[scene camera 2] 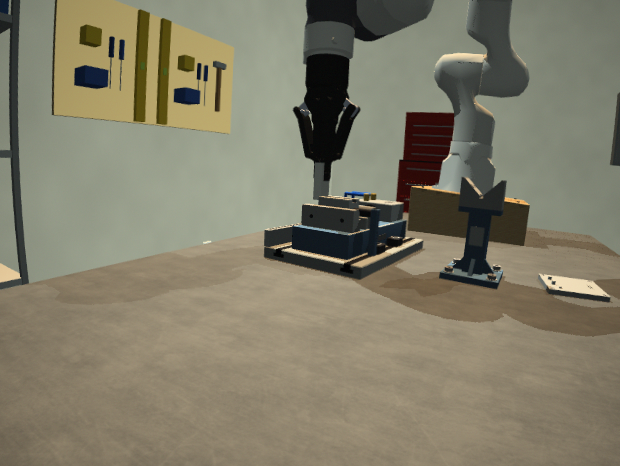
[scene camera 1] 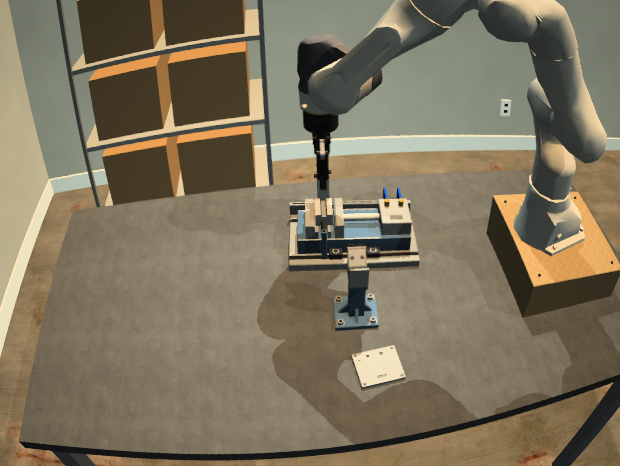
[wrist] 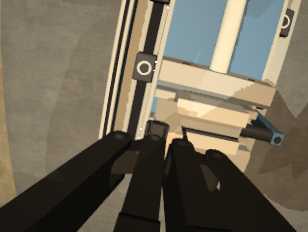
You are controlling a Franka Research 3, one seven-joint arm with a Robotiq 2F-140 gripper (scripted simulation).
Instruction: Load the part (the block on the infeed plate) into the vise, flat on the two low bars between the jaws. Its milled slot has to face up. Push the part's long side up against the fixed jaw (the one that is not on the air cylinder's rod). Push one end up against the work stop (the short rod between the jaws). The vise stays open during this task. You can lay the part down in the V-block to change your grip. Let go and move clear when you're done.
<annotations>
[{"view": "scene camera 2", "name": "gripper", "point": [320, 199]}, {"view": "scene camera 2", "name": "fixed jaw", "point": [326, 217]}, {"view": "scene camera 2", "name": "infeed plate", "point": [571, 287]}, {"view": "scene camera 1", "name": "gripper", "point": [323, 198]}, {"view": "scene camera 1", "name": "air cylinder body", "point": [403, 226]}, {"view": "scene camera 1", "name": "infeed plate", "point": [388, 362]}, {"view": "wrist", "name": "gripper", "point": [163, 115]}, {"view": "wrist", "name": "pale part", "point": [210, 123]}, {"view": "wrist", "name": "moving jaw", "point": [195, 77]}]
</annotations>
